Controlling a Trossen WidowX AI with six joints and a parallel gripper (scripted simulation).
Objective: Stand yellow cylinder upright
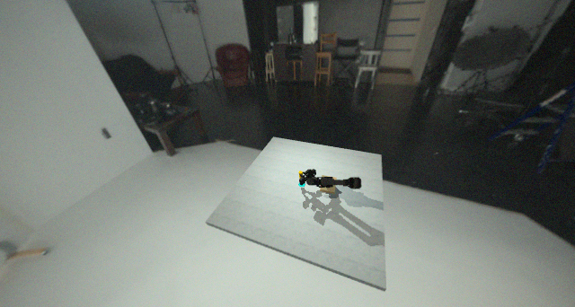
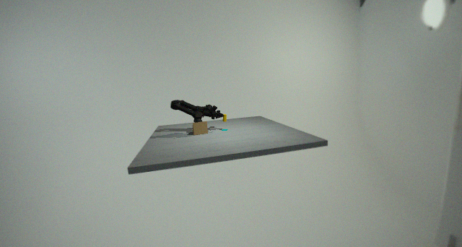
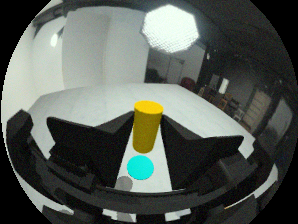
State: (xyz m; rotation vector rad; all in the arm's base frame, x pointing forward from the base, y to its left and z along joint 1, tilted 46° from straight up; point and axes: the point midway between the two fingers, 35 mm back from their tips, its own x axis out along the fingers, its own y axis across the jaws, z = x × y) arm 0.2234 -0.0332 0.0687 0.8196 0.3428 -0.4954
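Now: the cyan circle 14 cm below my gripper tip and 1 cm behind it. Round my gripper tip: yellow tall cylinder (2 cm below).
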